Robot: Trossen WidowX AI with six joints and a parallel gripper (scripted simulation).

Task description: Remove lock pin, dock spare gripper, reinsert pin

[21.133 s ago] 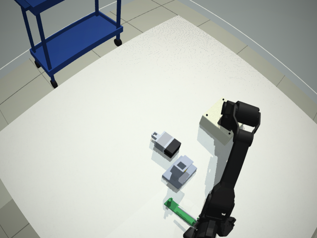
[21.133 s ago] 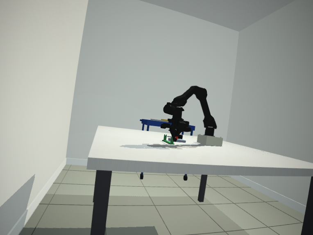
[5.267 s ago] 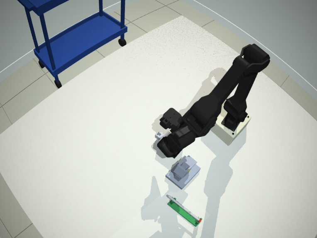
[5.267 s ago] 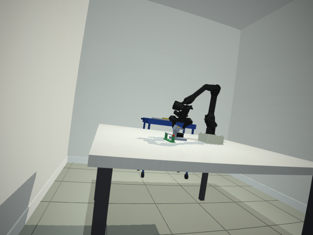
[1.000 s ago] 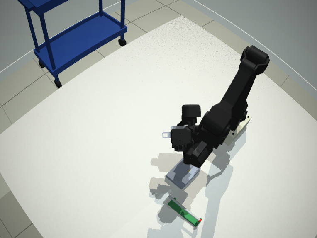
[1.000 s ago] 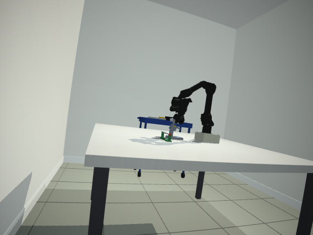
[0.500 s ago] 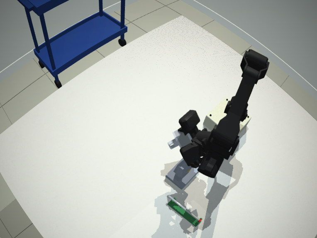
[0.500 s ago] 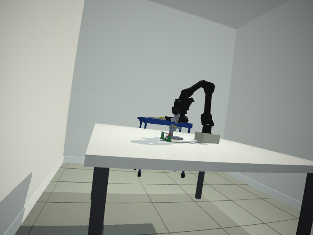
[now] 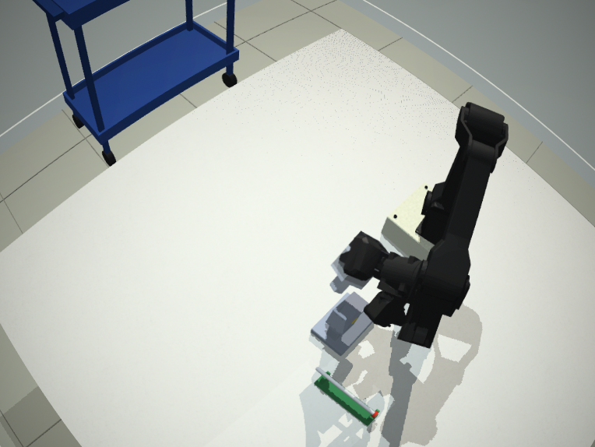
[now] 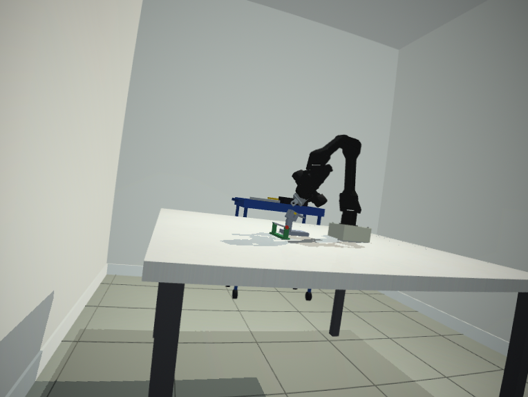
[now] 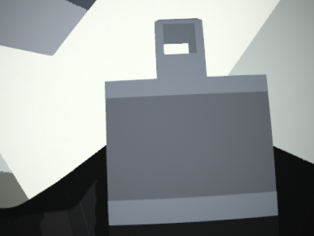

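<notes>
Right now the green holder is 17 cm ahead of my gripper tip, 14 cm to the left of it and 14 cm below it. From my gripper tip the other things lie so: spare gripper 1 cm to the left, 1 cm ahead, 1 cm above; grey mount 11 cm below, 5 cm to the left, 5 cm ahead.
</notes>
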